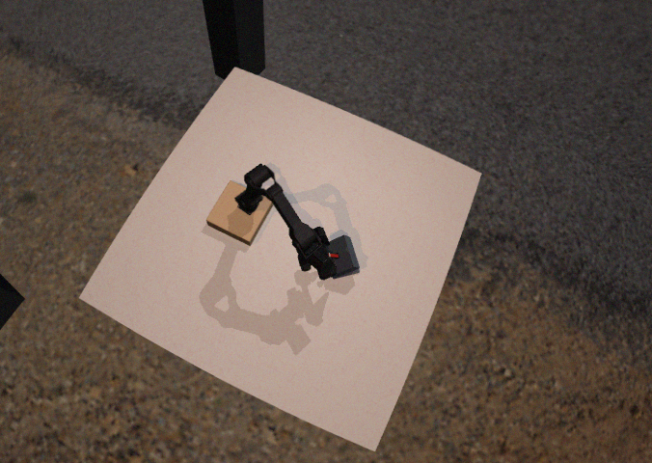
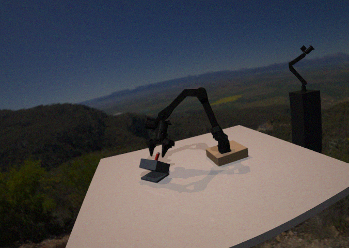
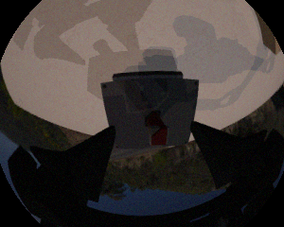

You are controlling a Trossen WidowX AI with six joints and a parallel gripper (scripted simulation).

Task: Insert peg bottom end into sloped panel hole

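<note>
The red peg lies right at my gripper tip. From my gripper tip the other things lie so: sloped panel 40 mm below, 30 mm to the left, 20 mm ahead.
</note>
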